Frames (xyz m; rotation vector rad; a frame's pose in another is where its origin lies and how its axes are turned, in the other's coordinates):
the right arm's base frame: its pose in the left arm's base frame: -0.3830 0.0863 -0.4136 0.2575 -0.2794 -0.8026
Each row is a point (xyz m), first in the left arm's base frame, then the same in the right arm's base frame.
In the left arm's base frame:
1: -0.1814 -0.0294 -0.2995
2: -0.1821 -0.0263 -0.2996
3: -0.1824 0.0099 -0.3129
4: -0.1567 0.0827 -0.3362
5: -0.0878 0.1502 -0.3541
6: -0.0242 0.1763 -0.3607
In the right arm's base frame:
1: 0.2353 0.0950 0.0516
2: 0.2325 0.0966 0.0513
3: 0.2038 0.1161 0.0347
4: 0.1639 0.1742 -0.0045
5: 0.1572 0.2593 -0.0528
6: 0.1792 0.3170 -0.0838

